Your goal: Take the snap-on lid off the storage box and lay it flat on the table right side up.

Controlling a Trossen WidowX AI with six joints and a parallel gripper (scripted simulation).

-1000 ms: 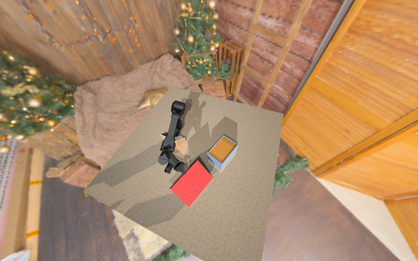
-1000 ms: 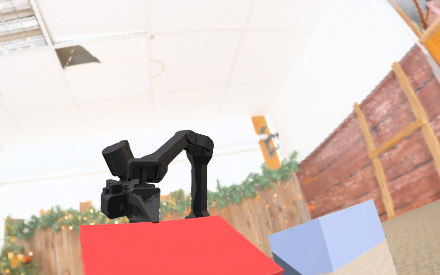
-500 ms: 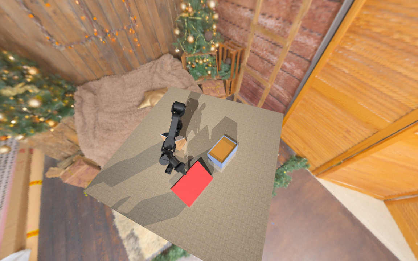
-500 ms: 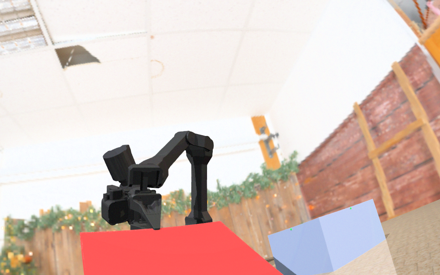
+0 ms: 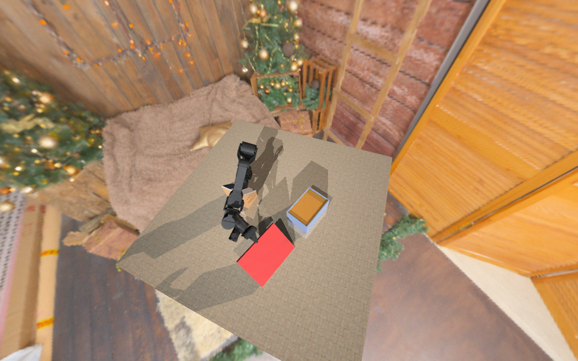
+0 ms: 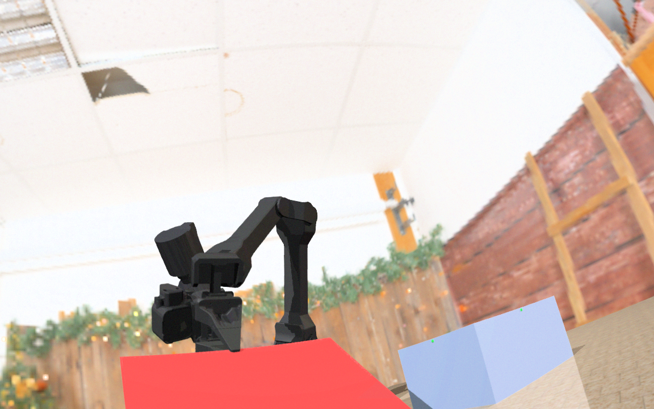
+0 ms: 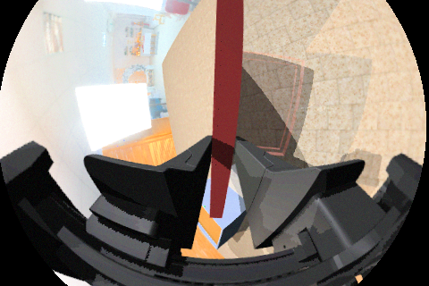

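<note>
Right now the red lid is 6 cm ahead of my gripper tip, 2 cm to the right of it and 5 cm below it. From my gripper tip the other things lie so: pale blue storage box 16 cm ahead, 30 cm to the left, 7 cm below.
</note>
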